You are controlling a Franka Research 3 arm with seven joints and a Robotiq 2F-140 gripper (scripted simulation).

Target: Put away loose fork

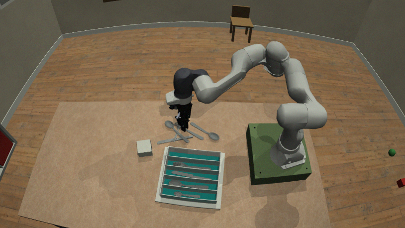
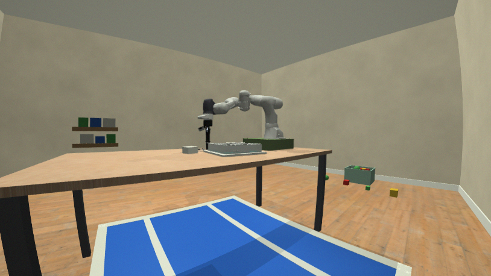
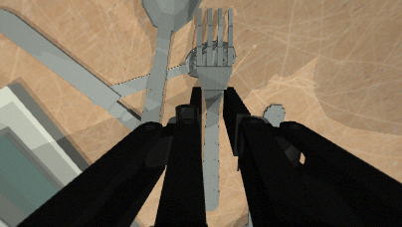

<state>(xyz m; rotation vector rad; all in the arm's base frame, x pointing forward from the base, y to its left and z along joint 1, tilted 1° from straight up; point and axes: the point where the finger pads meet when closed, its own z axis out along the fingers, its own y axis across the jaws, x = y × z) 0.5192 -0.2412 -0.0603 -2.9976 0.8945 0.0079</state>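
Now: the knife 6 cm behind my hand, 32 cm to the left of it and 1 cm below it. From my hand the other things lie so: small white box: 22 cm ahead, 15 cm to the left, 1 cm below.
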